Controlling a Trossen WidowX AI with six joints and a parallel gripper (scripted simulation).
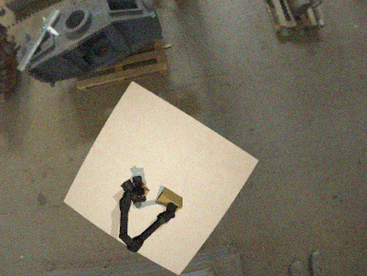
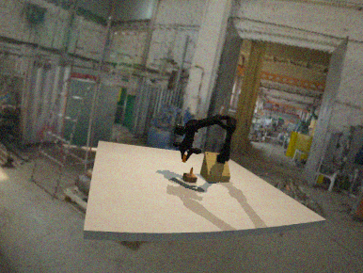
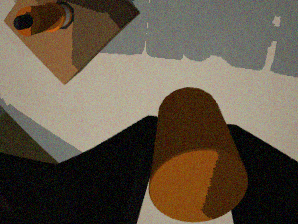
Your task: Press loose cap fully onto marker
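My gripper tip is 4 cm past the holder block, 8 cm to the right of it and 9 cm above it. Also, from my gripper tip: orange cap 1 cm above.
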